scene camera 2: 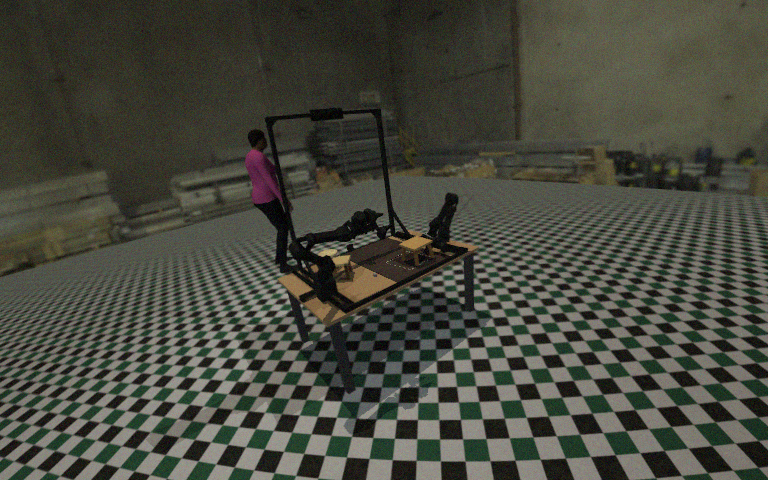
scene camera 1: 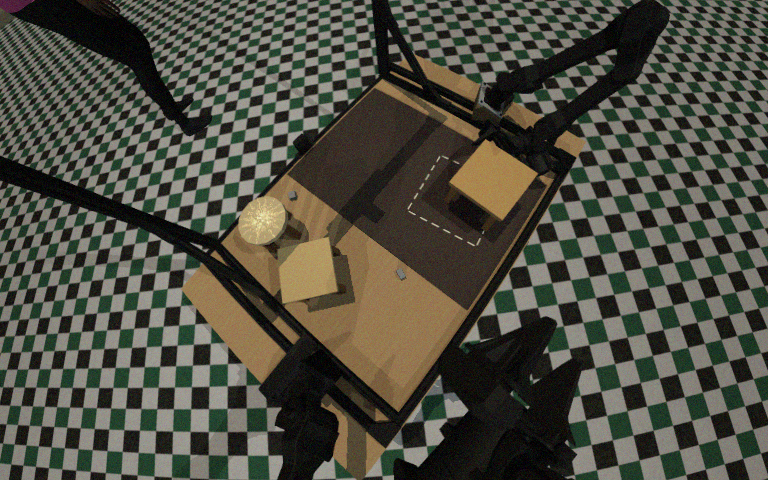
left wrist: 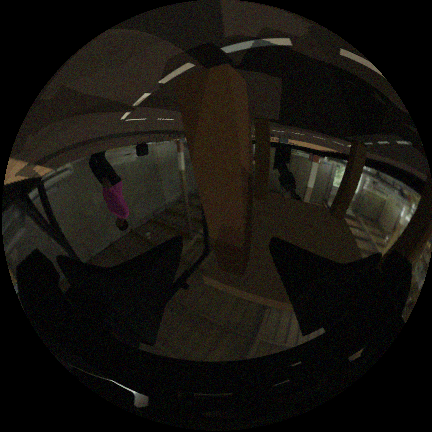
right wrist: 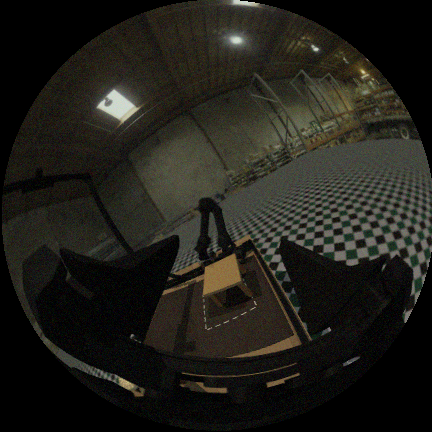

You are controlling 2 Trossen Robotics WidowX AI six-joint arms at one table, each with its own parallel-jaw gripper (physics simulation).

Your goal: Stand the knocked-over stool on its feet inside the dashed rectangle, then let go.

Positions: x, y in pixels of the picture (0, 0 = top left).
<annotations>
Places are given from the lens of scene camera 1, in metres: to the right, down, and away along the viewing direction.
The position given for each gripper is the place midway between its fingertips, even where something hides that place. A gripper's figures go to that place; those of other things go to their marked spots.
left gripper (scene camera 1: 479, 154): 0.26, -0.23, 0.59
right gripper (scene camera 1: 566, 342): 0.18, 0.10, 0.20
round-topped stool (scene camera 1: 264, 220): -0.32, -0.05, 0.57
</annotations>
